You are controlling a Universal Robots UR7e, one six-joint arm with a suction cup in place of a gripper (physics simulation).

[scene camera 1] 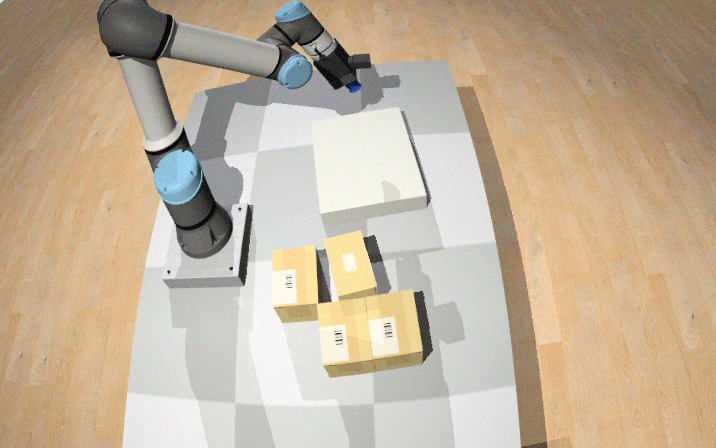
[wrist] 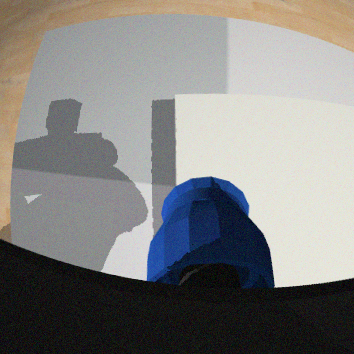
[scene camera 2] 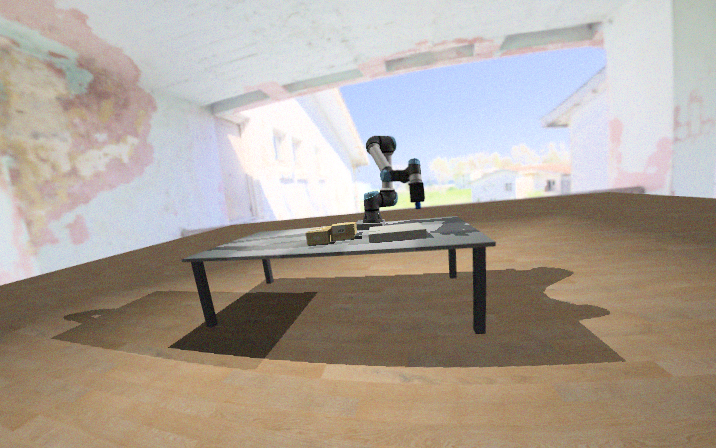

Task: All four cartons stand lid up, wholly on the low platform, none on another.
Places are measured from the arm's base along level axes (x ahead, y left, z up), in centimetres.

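Pixels of known places: hand, tool point: point(scene camera 1: 355, 87) point(wrist: 204, 216) point(scene camera 2: 418, 208); arm's base, link origin: point(scene camera 1: 205, 233) point(scene camera 2: 372, 221).
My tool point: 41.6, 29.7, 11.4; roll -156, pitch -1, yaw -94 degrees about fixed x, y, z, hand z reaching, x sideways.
Note:
Ahead of a thing's pixels: the offset from my tool point to its top centre, as dx, dy, dz. Level surfaces: height alone.
Four yellow-tan cartons stand on the table near the low platform, none on it. In scene camera 1, a carton @(-18.9, -47.3, -7.8) point(scene camera 1: 303, 264) at the left and a carton @(-7.4, -47.1, -6.2) point(scene camera 1: 351, 276) with a small blank label are apart. A carton @(-10.2, -61.5, -7.8) point(scene camera 1: 348, 311) and a carton @(-0.8, -61.5, -7.8) point(scene camera 1: 406, 316) stand side by side, touching. These two and the left one show barcode labels on top. Which faces are lids is unclear. The low platform @(-0.9, -14.2, -10.7) point(scene camera 1: 366, 158) point(scene camera 2: 397, 234) point(wrist: 300, 165) is a bare cream slab. My suction gripper point(scene camera 1: 354, 87) point(scene camera 2: 418, 206) point(wrist: 205, 192) is open, holding nothing, above the table near the platform's far edge.
The arm's base plate point(scene camera 1: 203, 276) is at the left of the table @(dz -15.4) point(scene camera 1: 448, 412) point(scene camera 2: 264, 250). The arm reaches over the table's far end. Its shadow falls on the far end and left side of the tabletop.

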